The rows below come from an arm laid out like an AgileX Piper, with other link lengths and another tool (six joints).
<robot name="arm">
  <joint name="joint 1" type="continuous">
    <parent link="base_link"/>
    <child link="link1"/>
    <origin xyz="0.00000 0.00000 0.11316"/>
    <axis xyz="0 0 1"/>
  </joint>
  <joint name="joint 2" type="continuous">
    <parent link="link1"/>
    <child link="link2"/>
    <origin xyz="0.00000 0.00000 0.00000" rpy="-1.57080 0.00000 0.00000"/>
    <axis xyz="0 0 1"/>
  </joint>
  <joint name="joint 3" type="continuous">
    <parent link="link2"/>
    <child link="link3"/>
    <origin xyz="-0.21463 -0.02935 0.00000"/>
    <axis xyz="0 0 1"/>
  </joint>
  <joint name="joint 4" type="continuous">
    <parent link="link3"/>
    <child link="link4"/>
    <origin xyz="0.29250 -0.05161 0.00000" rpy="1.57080 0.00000 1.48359"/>
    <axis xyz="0 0 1"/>
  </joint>
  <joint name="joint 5" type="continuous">
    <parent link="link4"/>
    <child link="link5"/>
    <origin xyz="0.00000 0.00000 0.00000" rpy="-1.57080 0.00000 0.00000"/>
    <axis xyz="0 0 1"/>
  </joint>
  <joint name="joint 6" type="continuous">
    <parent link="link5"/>
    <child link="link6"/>
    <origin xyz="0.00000 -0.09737 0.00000" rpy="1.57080 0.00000 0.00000"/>
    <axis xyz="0 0 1"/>
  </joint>
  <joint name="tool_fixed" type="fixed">
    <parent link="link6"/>
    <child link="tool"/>
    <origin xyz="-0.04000 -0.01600 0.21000" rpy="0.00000 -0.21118 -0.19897"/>
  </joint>
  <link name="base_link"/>
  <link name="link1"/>
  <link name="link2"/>
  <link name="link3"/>
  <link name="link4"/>
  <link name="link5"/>
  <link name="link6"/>
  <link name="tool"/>
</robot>
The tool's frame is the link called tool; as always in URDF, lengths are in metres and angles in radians. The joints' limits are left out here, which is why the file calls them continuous.
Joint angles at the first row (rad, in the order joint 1, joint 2, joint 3, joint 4, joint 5, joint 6):
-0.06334, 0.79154, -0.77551, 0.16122, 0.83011, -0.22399
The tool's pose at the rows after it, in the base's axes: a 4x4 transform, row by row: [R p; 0 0 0 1], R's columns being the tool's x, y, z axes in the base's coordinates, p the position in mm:
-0.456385, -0.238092, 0.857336, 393.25; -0.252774, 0.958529, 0.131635, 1.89; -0.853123, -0.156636, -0.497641, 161.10; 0, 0, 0, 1
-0.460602, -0.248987, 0.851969, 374.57; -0.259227, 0.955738, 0.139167, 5.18; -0.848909, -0.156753, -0.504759, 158.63; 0, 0, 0, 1
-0.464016, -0.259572, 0.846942, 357.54; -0.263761, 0.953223, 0.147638, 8.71; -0.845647, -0.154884, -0.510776, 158.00; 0, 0, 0, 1
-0.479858, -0.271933, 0.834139, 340.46; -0.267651, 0.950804, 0.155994, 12.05; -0.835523, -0.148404, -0.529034, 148.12; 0, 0, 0, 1
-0.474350, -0.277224, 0.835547, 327.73; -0.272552, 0.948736, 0.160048, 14.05; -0.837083, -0.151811, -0.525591, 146.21; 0, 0, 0, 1
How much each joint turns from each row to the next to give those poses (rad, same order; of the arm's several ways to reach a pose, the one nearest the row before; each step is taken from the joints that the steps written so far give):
-0.00001, -0.13448, 0.06166, -0.00215, 0.05496, -0.00001
0.00002, -0.09166, 0.04238, -0.00002, 0.05804, -0.00149
0.00002, -0.08170, 0.02819, 0.00178, 0.06137, 0.00002
0.00000, -0.07884, 0.04339, 0.00183, 0.05806, 0.00000
-0.00009, -0.08066, 0.03577, 0.00007, 0.04075, -0.00010

